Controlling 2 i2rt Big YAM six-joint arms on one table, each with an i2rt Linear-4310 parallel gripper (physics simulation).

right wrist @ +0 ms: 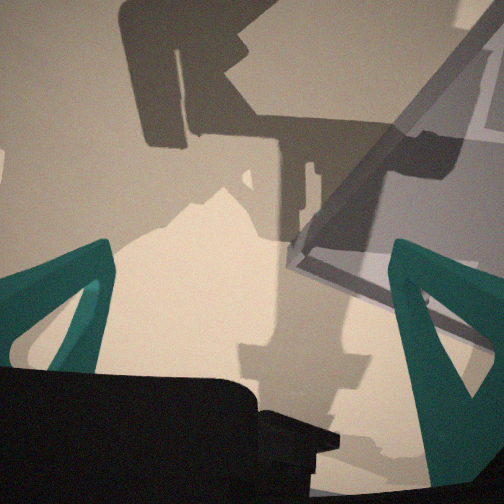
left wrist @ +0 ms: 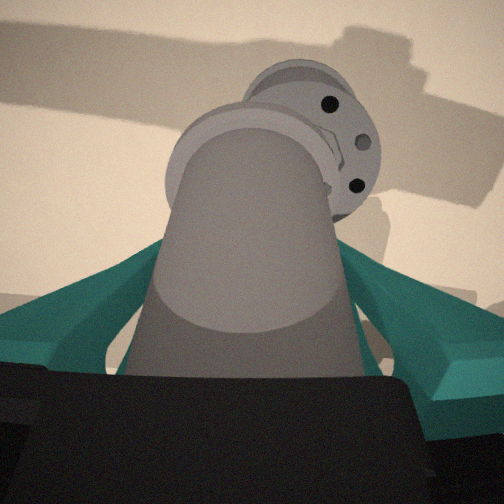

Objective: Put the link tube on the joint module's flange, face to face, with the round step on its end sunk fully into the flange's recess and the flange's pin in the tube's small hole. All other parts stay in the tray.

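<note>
In the left wrist view my left gripper (left wrist: 250,280) is shut on the grey link tube (left wrist: 247,240), which runs away from the camera between the teal fingers. The tube's wider end collar (left wrist: 245,125) overlaps the round flange of the joint module (left wrist: 335,145) just beyond it, up and to the right. The flange face shows two dark holes and one small grey round spot. The tube hides where the two faces meet, so I cannot tell whether they touch. In the right wrist view my right gripper (right wrist: 250,305) is open and empty above the table.
A grey tray's corner (right wrist: 400,210) lies at the right of the right wrist view, partly behind the right finger. Arm shadows fall across the beige table in both views.
</note>
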